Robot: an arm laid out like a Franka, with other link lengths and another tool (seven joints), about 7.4 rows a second.
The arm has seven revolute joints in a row. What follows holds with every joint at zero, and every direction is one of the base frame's. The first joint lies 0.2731 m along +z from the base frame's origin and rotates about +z. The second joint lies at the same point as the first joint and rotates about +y. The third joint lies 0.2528 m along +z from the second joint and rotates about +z. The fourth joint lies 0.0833 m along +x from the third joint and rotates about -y. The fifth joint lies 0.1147 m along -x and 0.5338 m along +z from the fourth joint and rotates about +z. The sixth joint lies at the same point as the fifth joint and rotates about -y. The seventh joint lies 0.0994 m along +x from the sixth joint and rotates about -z. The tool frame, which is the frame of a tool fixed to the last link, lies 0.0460 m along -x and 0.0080 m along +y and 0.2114 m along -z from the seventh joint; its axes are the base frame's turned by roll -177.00, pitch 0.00 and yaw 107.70 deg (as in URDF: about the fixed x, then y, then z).
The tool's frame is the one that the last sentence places.
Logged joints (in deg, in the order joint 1, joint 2, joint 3, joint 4, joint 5, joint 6, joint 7), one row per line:
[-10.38 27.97 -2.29 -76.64 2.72 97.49 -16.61]
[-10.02 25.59 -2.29 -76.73 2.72 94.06 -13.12]
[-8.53 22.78 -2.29 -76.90 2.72 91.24 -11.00]
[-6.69 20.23 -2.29 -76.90 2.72 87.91 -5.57]
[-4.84 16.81 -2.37 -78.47 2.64 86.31 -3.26]
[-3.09 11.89 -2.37 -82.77 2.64 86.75 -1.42]
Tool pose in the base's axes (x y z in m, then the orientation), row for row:
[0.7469 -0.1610 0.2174 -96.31 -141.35 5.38]
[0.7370 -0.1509 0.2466 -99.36 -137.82 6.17]
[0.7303 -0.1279 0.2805 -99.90 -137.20 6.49]
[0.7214 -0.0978 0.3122 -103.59 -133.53 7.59]
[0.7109 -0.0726 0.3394 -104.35 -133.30 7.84]
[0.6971 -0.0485 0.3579 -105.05 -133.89 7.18]
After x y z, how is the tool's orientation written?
As a rotation vector, in degrees.
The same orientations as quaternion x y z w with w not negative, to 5 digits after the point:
[-0.56111 -0.82352 0.03134 0.07736]
[-0.58220 -0.80756 0.03615 0.08703]
[-0.58589 -0.80464 0.03806 0.08854]
[-0.60961 -0.78580 0.04467 0.09436]
[-0.61315 -0.78326 0.04607 0.09178]
[-0.61454 -0.78325 0.04200 0.08425]

